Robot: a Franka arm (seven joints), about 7 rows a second.
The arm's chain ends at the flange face. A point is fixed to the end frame.
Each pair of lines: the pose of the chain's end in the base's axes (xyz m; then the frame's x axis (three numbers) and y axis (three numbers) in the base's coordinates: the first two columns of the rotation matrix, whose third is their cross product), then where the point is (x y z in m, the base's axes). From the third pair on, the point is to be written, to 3 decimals.
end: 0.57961 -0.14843 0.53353 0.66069 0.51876 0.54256 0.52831 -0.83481 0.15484
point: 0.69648 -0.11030 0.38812
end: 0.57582 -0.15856 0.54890 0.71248 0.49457 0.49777 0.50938 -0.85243 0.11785
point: 0.68389 -0.12380 0.39604
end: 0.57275 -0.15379 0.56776 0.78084 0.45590 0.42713 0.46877 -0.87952 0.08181
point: 0.669 -0.126 0.406
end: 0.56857 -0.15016 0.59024 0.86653 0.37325 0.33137 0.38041 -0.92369 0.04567
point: 0.648 -0.134 0.418
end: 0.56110 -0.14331 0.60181 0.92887 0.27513 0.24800 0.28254 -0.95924 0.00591
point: 0.625 -0.133 0.423
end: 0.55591 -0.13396 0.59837 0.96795 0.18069 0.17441 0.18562 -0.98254 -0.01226
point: 0.607 -0.130 0.415
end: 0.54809 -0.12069 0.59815 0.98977 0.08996 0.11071 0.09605 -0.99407 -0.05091
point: 0.587 -0.115 0.412
